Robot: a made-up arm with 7 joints. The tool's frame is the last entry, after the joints. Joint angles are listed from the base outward. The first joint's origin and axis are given. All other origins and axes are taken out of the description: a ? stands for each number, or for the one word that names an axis. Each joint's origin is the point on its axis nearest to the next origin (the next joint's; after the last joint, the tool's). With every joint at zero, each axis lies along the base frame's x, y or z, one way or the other. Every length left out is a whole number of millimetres.
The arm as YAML. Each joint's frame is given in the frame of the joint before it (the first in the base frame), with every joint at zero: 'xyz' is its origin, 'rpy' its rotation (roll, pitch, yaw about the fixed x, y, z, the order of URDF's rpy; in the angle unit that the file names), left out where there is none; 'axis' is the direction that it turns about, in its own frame. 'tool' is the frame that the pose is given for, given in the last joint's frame.
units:
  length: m
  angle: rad
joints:
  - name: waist
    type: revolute
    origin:
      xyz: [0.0, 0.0, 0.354]
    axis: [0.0, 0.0, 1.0]
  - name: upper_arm
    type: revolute
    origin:
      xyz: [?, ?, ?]
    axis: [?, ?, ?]
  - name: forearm
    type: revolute
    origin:
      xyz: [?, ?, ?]
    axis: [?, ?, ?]
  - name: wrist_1
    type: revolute
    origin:
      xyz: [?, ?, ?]
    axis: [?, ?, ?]
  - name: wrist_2
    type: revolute
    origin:
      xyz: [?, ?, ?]
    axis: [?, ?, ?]
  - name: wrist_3
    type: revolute
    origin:
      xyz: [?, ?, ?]
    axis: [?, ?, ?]
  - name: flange
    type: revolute
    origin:
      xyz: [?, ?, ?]
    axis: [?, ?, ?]
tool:
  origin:
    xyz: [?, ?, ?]
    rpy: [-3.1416, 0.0, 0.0]
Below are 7 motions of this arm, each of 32 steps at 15 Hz.
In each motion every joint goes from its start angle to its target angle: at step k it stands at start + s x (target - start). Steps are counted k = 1, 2, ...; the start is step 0. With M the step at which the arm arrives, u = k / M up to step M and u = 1 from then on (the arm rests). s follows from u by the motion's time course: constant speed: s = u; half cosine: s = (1 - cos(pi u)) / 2; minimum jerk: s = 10 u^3 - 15 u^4 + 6 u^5.
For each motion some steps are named. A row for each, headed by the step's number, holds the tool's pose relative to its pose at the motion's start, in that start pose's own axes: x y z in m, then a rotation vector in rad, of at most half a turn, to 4 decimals.
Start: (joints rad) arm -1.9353 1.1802 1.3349 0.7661 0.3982 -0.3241 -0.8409
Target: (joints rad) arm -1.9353 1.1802 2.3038 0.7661 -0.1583 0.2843 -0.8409
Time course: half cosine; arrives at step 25
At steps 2, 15, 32:
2: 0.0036 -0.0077 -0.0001 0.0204 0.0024 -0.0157
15: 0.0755 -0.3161 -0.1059 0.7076 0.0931 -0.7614
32: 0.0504 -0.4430 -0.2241 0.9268 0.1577 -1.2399

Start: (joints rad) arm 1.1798 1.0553 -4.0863 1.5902 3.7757 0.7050 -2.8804
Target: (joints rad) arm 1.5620 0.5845 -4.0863 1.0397 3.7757 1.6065 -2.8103
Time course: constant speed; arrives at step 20
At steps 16, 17, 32:
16: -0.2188 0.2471 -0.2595 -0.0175 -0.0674 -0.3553
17: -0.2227 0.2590 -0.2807 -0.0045 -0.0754 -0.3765
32: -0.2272 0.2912 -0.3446 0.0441 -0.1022 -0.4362

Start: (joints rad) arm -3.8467 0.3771 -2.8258 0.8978 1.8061 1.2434 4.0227
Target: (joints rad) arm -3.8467 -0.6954 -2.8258 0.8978 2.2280 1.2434 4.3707
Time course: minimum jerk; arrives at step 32
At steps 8, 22, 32:
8: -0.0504 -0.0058 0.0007 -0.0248 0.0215 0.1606
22: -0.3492 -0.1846 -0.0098 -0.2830 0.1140 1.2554
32: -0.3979 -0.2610 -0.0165 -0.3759 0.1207 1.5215

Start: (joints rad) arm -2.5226 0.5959 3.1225 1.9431 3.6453 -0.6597 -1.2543
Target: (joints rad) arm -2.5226 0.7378 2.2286 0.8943 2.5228 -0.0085 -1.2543
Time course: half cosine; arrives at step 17
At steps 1, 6, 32:
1: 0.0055 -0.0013 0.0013 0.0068 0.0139 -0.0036
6: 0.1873 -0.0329 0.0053 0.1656 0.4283 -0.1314
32: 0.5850 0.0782 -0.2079 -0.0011 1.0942 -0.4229

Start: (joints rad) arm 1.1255 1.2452 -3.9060 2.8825 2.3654 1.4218 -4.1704
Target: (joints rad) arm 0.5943 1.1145 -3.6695 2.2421 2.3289 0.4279 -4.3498
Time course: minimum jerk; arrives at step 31
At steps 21, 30, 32:
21: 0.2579 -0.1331 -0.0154 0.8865 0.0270 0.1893
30: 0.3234 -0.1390 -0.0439 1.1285 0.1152 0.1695
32: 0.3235 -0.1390 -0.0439 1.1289 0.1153 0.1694

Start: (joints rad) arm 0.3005 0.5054 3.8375 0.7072 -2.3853 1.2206 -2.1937
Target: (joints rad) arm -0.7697 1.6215 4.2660 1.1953 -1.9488 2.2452 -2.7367
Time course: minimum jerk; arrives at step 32
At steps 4, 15, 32:
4: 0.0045 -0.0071 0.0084 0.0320 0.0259 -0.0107
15: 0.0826 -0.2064 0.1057 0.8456 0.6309 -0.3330
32: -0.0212 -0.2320 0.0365 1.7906 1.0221 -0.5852

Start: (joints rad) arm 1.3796 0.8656 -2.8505 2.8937 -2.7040 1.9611 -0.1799
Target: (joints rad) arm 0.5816 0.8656 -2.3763 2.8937 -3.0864 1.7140 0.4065
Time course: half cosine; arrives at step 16
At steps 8, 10, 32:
8: -0.0795 0.1353 -0.1521 -0.2119 0.3216 0.5784
10: -0.1255 0.1685 -0.2153 -0.2796 0.4667 0.7857
32: -0.2136 0.1967 -0.3172 -0.3713 0.7290 1.0974

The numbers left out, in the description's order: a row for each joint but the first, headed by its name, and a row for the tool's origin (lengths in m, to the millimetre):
upper_arm: xyz 0.0 0.0 0.0, axis 0.0 1.0 0.0
forearm: xyz 0.0 0.0 0.181, axis 0.0 0.0 1.0
wrist_1: xyz 0.048 0.0 0.0, axis 0.0 -1.0 0.0
wrist_2: xyz 0.097 0.0 -0.428, axis 0.0 0.0 -1.0
wrist_3: xyz 0.0 0.0 0.0, axis 0.0 1.0 0.0
flange: xyz 0.057 0.0 -0.072, axis 0.0 0.0 -1.0
tool: xyz 0.0 0.0 0.0

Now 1 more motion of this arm.
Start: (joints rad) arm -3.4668 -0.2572 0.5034 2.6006 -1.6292 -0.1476 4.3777
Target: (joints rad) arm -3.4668 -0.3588 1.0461 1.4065 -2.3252 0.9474 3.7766
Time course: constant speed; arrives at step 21
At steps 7, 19, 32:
7: 0.1475 0.1177 0.0151 0.0061 0.3739 -0.3173
19: 0.2963 0.3682 -0.1357 -0.2289 0.5476 -1.1253
32: 0.3065 0.4032 -0.1779 -0.2661 0.5030 -1.2669

